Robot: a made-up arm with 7 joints. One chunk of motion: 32 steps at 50 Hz.
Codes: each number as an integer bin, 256 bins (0 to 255) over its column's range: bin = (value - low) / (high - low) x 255, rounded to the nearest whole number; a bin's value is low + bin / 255 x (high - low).
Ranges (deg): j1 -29..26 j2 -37..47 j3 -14..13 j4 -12..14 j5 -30..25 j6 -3..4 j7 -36..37
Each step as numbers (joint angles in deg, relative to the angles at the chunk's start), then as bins.
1 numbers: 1.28 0.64 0.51 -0.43 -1.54 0.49 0.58
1 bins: 140 114 137 113 132 127 128
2 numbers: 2.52 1.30 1.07 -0.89 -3.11 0.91 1.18
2 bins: 146 116 142 109 125 142 130
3 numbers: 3.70 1.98 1.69 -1.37 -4.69 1.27 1.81
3 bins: 152 118 148 104 117 156 132
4 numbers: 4.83 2.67 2.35 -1.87 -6.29 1.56 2.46
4 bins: 157 120 154 99 110 166 134
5 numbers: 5.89 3.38 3.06 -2.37 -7.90 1.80 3.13
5 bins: 162 123 161 94 102 175 137
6 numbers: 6.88 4.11 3.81 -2.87 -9.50 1.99 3.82
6 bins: 166 125 168 90 95 182 139
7 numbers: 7.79 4.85 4.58 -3.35 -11.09 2.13 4.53
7 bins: 171 127 175 85 88 187 142
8 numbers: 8.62 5.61 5.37 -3.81 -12.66 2.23 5.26
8 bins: 174 129 183 80 80 191 144
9 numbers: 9.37 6.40 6.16 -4.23 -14.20 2.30 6.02
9 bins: 178 132 190 76 73 193 147
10 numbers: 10.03 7.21 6.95 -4.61 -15.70 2.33 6.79
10 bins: 181 134 198 72 66 194 149
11 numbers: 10.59 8.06 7.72 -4.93 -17.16 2.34 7.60
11 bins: 184 137 205 69 60 195 152
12 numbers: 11.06 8.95 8.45 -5.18 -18.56 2.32 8.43
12 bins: 186 139 212 67 53 194 155
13 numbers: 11.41 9.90 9.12 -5.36 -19.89 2.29 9.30
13 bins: 187 142 218 65 47 193 158
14 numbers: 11.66 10.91 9.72 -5.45 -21.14 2.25 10.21
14 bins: 189 145 224 64 41 191 161
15 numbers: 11.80 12.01 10.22 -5.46 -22.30 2.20 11.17
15 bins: 189 149 229 64 36 189 165
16 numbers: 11.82 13.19 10.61 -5.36 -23.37 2.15 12.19
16 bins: 189 152 232 65 31 188 168
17 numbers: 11.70 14.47 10.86 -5.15 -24.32 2.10 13.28
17 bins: 189 156 235 67 26 186 172
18 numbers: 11.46 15.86 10.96 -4.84 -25.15 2.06 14.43
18 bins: 188 160 236 70 22 184 176
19 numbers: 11.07 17.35 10.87 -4.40 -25.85 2.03 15.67
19 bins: 186 165 235 75 19 183 180
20 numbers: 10.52 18.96 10.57 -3.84 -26.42 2.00 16.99
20 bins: 183 170 232 80 17 182 185
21 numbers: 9.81 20.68 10.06 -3.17 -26.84 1.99 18.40
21 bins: 180 175 227 87 15 182 190
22 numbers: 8.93 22.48 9.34 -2.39 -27.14 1.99 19.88
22 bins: 176 181 220 94 13 182 195
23 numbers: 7.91 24.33 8.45 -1.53 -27.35 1.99 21.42
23 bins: 171 186 212 103 12 182 201
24 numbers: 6.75 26.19 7.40 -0.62 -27.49 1.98 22.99
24 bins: 166 192 202 112 12 181 206
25 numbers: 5.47 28.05 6.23 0.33 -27.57 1.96 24.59
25 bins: 160 197 191 121 11 181 212
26 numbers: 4.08 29.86 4.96 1.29 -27.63 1.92 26.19
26 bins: 153 203 179 130 11 179 217
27 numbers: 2.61 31.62 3.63 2.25 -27.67 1.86 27.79
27 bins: 147 208 167 140 11 177 223
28 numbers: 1.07 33.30 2.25 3.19 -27.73 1.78 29.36
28 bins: 139 213 153 149 11 174 228
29 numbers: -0.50 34.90 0.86 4.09 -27.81 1.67 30.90
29 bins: 132 218 140 158 10 170 234
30 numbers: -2.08 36.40 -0.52 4.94 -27.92 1.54 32.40
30 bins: 125 223 127 166 10 165 239
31 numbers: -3.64 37.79 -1.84 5.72 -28.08 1.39 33.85
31 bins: 118 227 115 174 9 160 244
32 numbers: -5.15 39.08 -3.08 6.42 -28.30 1.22 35.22
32 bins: 111 231 103 181 8 154 249
